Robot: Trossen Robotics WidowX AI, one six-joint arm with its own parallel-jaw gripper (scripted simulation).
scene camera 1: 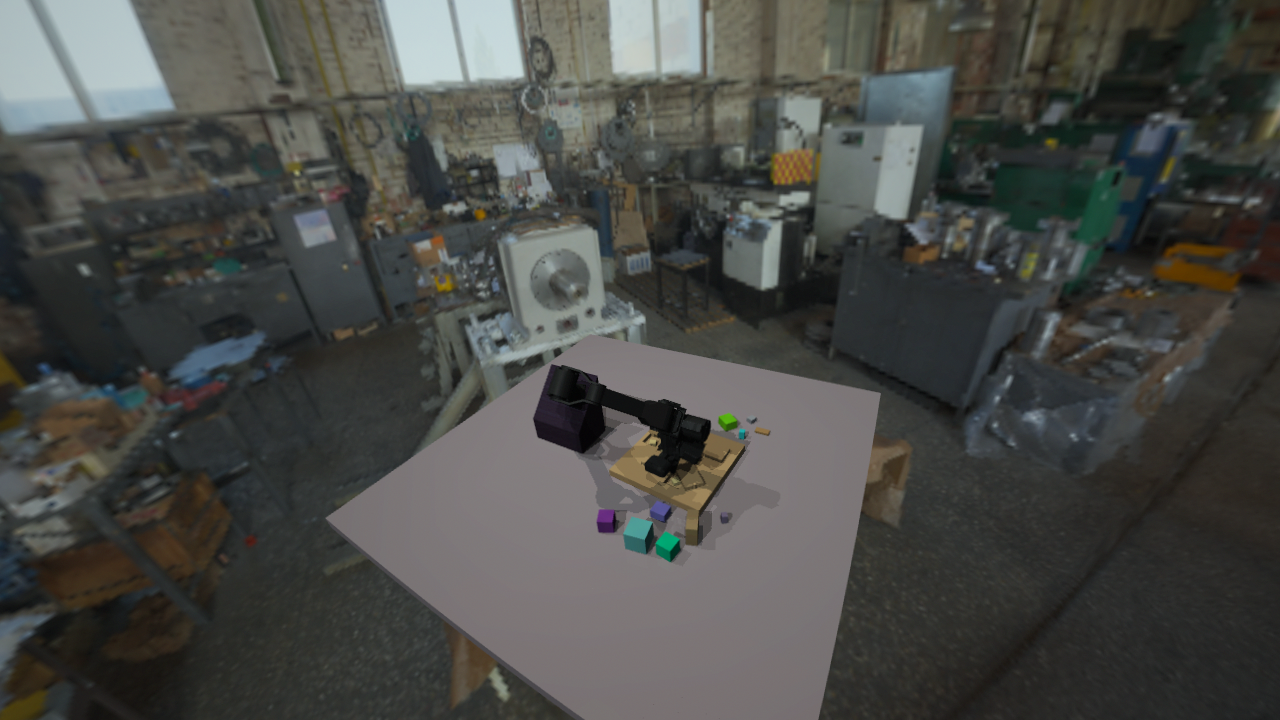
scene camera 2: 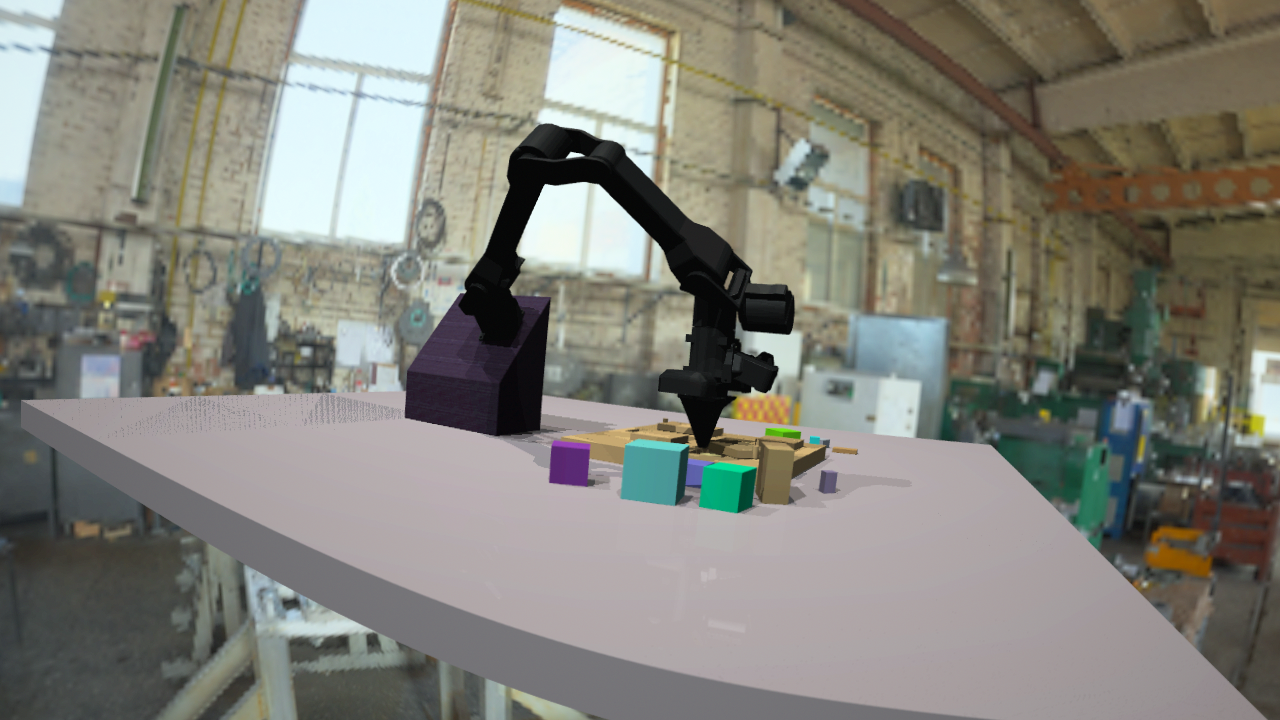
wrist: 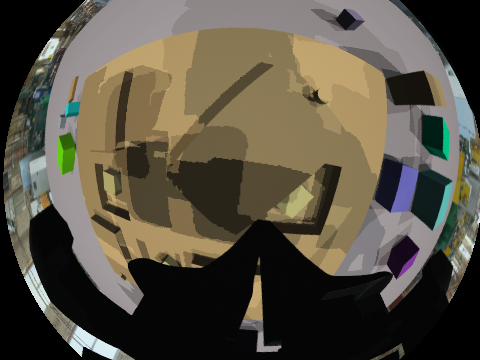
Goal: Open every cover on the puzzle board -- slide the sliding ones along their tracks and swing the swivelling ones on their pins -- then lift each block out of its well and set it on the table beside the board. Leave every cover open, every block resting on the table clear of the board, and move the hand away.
Labels:
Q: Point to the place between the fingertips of my gripper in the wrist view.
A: At 261, 226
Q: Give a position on a brown block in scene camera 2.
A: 775, 468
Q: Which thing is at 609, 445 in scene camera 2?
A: A tan puzzle board.

